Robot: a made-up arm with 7 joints.
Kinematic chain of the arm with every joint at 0, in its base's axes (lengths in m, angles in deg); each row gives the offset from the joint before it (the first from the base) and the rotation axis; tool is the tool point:
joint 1: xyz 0 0 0.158 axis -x
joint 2: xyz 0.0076 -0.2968 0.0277 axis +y
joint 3: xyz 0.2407 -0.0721 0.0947 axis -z
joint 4: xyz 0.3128 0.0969 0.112 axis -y
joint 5: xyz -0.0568 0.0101 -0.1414 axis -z
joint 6: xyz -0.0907 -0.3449 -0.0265 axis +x
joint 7: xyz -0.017 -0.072 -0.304 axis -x
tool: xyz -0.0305 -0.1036 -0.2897
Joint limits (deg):
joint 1: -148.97..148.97
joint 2: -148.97..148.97
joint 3: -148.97..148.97
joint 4: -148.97..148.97
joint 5: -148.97..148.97
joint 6: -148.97..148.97
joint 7: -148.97..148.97
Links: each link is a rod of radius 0.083 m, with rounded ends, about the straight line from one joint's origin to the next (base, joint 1, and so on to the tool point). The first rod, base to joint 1, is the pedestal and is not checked.
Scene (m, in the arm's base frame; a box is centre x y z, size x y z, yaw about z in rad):
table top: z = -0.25
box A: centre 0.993 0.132 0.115 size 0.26 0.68 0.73 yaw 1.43
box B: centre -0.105 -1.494 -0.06 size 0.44 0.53 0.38 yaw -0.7
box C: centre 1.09 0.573 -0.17 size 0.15 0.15 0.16 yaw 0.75
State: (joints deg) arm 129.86 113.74 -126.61 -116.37 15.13 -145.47 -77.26
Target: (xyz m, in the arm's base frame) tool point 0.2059 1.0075 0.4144
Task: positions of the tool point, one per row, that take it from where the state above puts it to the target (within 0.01 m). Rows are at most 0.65 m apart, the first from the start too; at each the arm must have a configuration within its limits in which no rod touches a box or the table.
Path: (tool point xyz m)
1: 0.5513 -0.6382 0.1672
2: 0.6936 -0.5898 0.3262
3: 0.7142 -0.5672 0.5508
4: 0.6215 -0.5591 0.7683
5: 0.4643 -0.5360 0.9285
6: 0.3093 -0.4794 1.0146
7: 0.5540 -0.5609 0.8997
8: 0.8090 -0.4704 0.7766
9: 0.9817 -0.2146 0.7066
10: 0.9930 0.1320 0.7208
11: 0.6978 0.7036 0.6765
12: 0.2058 1.0075 0.4145

